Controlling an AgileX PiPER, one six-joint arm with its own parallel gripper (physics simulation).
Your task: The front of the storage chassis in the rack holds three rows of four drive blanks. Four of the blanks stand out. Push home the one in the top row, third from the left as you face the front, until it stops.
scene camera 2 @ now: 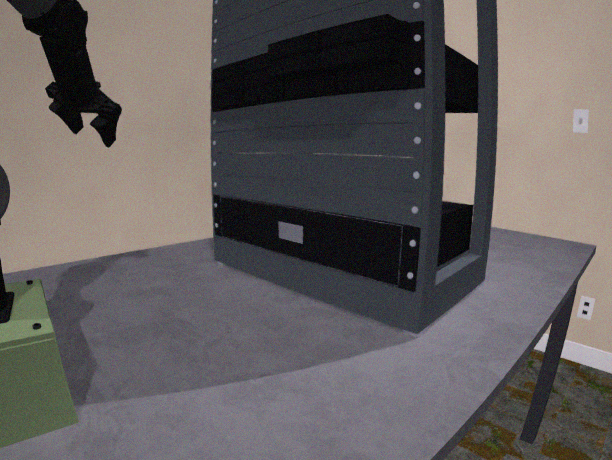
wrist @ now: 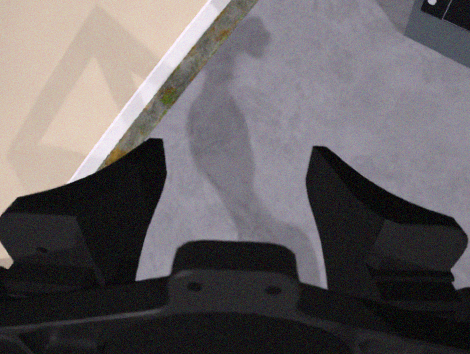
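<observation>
The rack (scene camera 2: 434,190) (wrist: 439,39) stands on the table, and its lower corner shows at the top right of the wrist view. The storage chassis (scene camera 2: 325,67) appears to be the dark black band in the rack's upper part in the scene view. Its front is too dark to tell the separate drive blanks or which of them stand out. My gripper (scene camera 2: 92,139) (wrist: 237,160) is open, with nothing between its fingers. It hangs in the air to the left of the rack, apart from it, with its fingers pointing down.
A lower black unit (scene camera 2: 350,247) with a pale label (scene camera 2: 290,233) sits in the rack under grey panels (scene camera 2: 320,175). A green block (scene camera 2: 35,390) carries the arm's base at the left of the table (scene camera 2: 260,405). A beige wall (scene camera 2: 160,125) stands behind.
</observation>
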